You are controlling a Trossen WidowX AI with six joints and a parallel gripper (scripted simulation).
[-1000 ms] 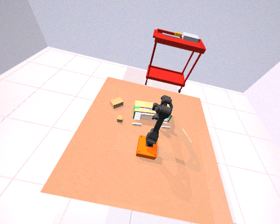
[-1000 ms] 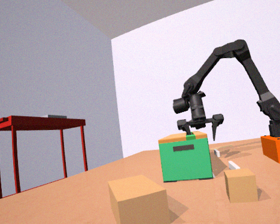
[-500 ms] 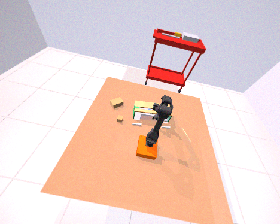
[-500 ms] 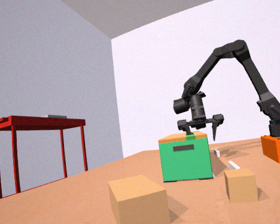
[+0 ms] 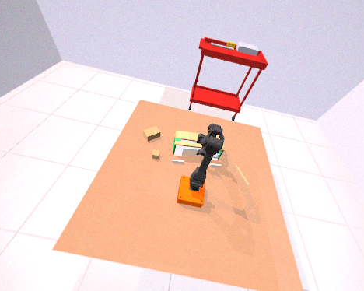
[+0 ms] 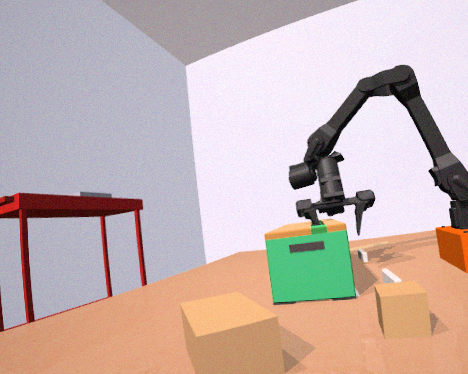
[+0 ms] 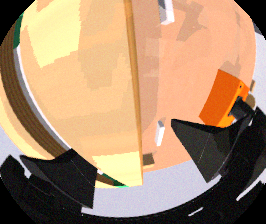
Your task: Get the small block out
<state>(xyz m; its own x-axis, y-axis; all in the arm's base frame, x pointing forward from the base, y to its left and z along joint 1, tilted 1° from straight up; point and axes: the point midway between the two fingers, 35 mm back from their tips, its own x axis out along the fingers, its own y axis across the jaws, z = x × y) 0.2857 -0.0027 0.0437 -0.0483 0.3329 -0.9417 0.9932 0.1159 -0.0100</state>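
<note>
Now: gripper tip 4 cm short of the box, 1 cm to the left of it and 3 cm above it. Round my gripper tip: thin stick (8 cm behind, 40 cm to the right, 8 cm below).
</note>
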